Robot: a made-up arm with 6 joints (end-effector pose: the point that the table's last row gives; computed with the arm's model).
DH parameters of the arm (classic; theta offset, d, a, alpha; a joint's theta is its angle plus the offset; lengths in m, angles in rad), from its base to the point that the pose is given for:
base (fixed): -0.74 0 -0.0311 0
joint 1: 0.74 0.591 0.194 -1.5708
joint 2: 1.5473 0 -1.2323 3.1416
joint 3: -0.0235 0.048 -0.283 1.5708
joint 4: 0 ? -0.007 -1.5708
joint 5: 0 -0.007 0.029 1.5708
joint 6: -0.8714 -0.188 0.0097 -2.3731
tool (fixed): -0.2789 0.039 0 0
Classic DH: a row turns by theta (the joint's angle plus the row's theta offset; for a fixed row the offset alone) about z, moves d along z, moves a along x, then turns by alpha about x.
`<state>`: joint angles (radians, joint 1 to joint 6).
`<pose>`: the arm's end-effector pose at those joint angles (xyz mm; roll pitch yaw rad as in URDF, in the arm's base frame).
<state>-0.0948 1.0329 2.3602 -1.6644 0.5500 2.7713</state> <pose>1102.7 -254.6 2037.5 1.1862 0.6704 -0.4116</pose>
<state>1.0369 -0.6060 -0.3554 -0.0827 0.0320 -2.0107</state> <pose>65.3 147.9 2044.8 1.4235 -0.9655 -2.7999</pose>
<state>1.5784 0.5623 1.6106 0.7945 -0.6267 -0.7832</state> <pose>121.1 1065.8 2335.4 1.8239 0.5639 2.5447</pose>
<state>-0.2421 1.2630 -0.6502 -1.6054 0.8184 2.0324</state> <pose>1256.4 -507.9 229.9 -1.4871 -0.3086 2.5676</pose>
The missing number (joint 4, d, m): -0.561
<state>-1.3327 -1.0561 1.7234 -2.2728 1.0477 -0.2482</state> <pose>-578.8 1561.7 1259.3 0.1007 0.7573 2.0147</pose>
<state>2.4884 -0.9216 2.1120 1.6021 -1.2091 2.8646</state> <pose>1291.1 -678.2 1103.2 -1.0169 0.8156 -1.2890</pose>
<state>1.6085 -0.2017 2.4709 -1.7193 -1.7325 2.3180</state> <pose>-153.3 -671.1 1754.2 -0.8913 -1.2080 1.5247</pose>
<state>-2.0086 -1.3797 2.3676 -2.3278 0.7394 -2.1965</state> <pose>459.2 1455.1 201.9 2.2233 -0.6479 -2.8558</pose>
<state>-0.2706 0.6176 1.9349 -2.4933 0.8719 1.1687</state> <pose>832.5 -343.9 2349.4 1.4965 -0.6283 1.4627</pose>
